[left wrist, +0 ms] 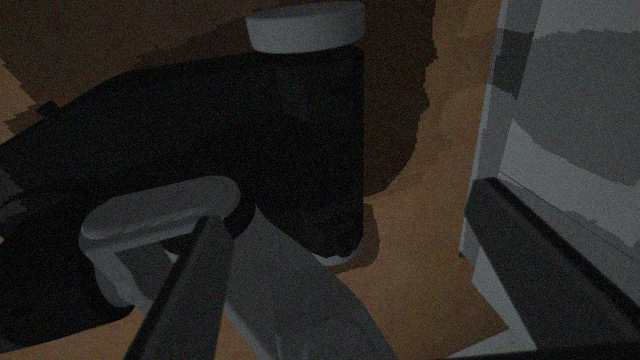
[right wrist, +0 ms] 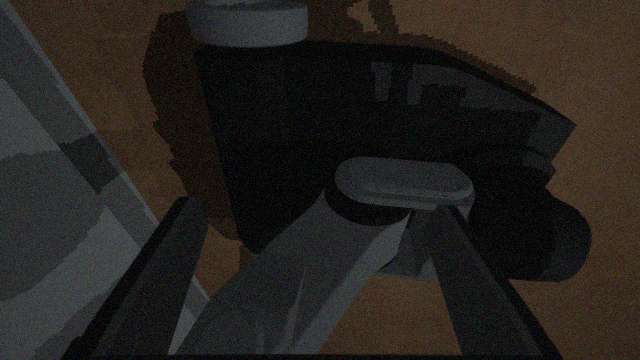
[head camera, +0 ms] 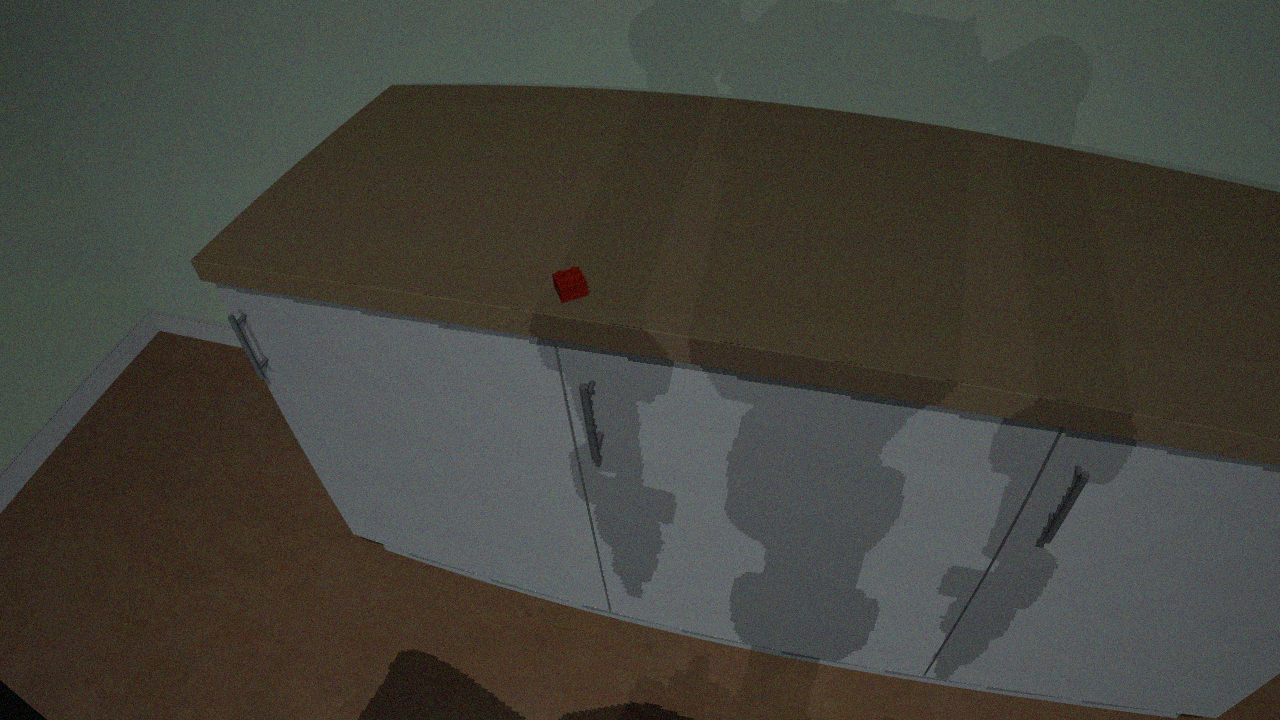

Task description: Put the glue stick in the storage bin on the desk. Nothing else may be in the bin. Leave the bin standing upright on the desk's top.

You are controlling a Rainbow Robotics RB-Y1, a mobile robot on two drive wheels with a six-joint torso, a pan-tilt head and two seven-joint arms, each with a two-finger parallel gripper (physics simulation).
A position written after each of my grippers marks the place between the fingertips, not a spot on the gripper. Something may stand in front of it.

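Note:
I can see my left gripper (left wrist: 344,213), and my right gripper (right wrist: 319,215) is visible to me as well. There is also a red block (head camera: 570,284), which I see through the head camera; in the left wrist view the block is out of frame, and in the right wrist view it is out of frame too.

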